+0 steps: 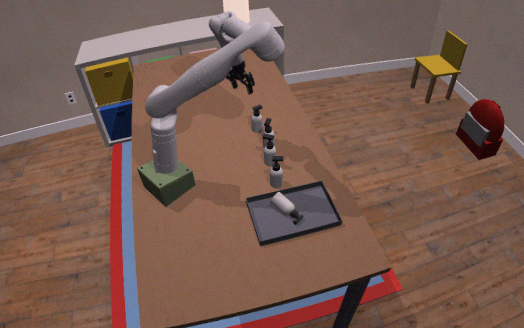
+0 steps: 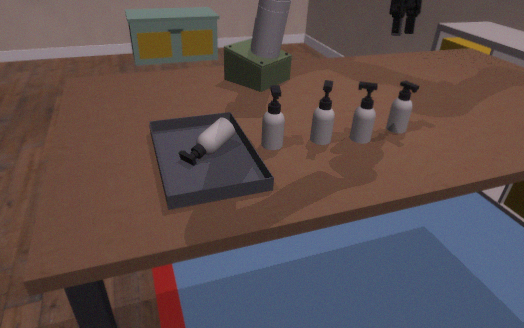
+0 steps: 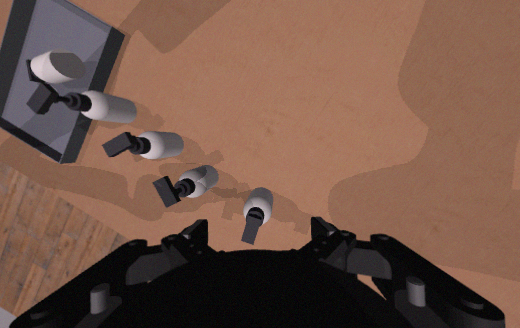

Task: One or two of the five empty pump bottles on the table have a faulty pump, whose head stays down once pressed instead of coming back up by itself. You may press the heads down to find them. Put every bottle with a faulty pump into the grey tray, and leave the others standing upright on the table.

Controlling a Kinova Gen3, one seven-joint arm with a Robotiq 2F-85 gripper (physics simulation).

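Frame: origin at the arm's base, x down, y right, z back, level; centimetres.
Where they show: gripper, fingertip midpoint: (image 1: 243, 90) (image 2: 402, 34) (image 3: 259, 229); arm's base, origin of the base link: (image 1: 166, 166) (image 2: 264, 52).
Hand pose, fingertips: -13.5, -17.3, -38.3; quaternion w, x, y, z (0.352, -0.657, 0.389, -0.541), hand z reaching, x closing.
Things, the pixels of their top centre, and the offset from my fingertips, as dx, dy, dz.
- white bottle with a black pump, middle of its top: (image 2: 207, 126) (image 3: 22, 61) (image 1: 287, 201) +15.9, +48.9, +0.8
- grey tray, middle of its top: (image 2: 204, 146) (image 3: 41, 74) (image 1: 293, 209) +19.7, +50.2, -0.8
- farthest, middle of its top: (image 3: 251, 226) (image 2: 408, 83) (image 1: 256, 107) +10.2, +0.0, -5.3
A white bottle with a black pump (image 1: 284, 204) (image 2: 216, 136) (image 3: 50, 66) lies on its side in the grey tray (image 1: 300, 233) (image 2: 220, 194) (image 3: 106, 65). Four bottles stand upright in a row: the one nearest the tray (image 1: 276, 176) (image 2: 272, 131) (image 3: 112, 107), the second (image 1: 269, 156) (image 2: 322, 126) (image 3: 167, 145), the third (image 1: 268, 134) (image 2: 362, 125) (image 3: 206, 179) and the farthest (image 1: 257, 121) (image 2: 399, 115) (image 3: 259, 202). The farthest one's head sits close to its collar; the other three show longer stems. My gripper (image 1: 242, 89) (image 2: 403, 33) (image 3: 259, 229) is open and empty, above and beyond the farthest bottle.
The arm's green base (image 1: 167, 185) (image 2: 257, 70) stands on the table across from the row. A shelf unit (image 1: 175, 37) stands behind the table's far end. The nearest upright bottle is close beside the tray's rim.
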